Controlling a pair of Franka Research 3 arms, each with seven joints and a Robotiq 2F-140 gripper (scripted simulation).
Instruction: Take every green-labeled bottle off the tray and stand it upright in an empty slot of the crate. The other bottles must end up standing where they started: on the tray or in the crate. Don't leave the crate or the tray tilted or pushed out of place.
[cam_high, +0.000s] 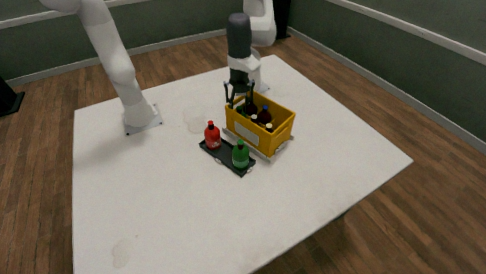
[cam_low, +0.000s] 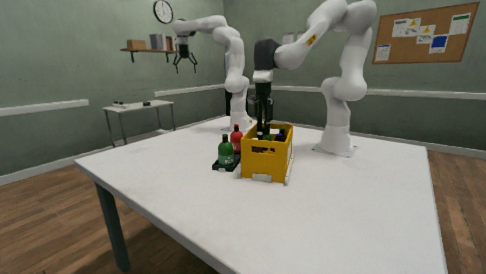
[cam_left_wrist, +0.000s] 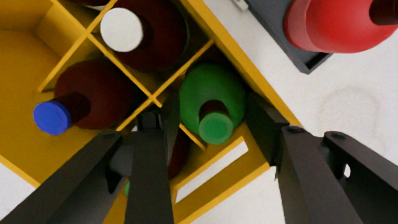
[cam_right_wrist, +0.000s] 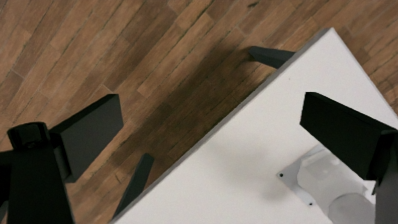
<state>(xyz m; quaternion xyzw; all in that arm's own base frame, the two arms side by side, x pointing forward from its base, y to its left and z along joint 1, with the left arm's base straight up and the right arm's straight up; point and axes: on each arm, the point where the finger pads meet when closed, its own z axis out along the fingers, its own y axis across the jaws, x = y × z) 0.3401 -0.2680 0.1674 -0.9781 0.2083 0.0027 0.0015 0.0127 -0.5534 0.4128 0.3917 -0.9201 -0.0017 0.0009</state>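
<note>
The yellow crate lies 8 cm below my left hand, 7 cm to the left of it and 6 cm ahead of it. Round my left hand: red bottle: 15 cm to the right, 8 cm below, 2 cm ahead; then tray: 16 cm below, 12 cm to the right, 10 cm ahead; then blue-capped bottle: 11 cm to the left, 8 cm below, 5 cm ahead.
</note>
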